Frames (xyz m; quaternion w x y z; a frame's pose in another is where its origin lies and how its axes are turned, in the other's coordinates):
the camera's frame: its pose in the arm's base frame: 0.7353 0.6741 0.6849 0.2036 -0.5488 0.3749 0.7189
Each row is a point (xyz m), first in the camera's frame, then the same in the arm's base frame.
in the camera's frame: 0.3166 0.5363 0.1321
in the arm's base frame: 0.1739 0.3961 0.5714
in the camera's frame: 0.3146 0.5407 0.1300
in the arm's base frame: 0.1728 0.3920 0.5744
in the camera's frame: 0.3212 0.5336 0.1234
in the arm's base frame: 0.1799 0.3907 0.5652
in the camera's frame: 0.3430 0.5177 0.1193
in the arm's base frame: 0.1868 0.3951 0.5392
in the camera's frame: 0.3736 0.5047 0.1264
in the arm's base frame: 0.1819 0.4051 0.5071
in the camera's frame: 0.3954 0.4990 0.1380
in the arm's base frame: 0.1716 0.4150 0.4861
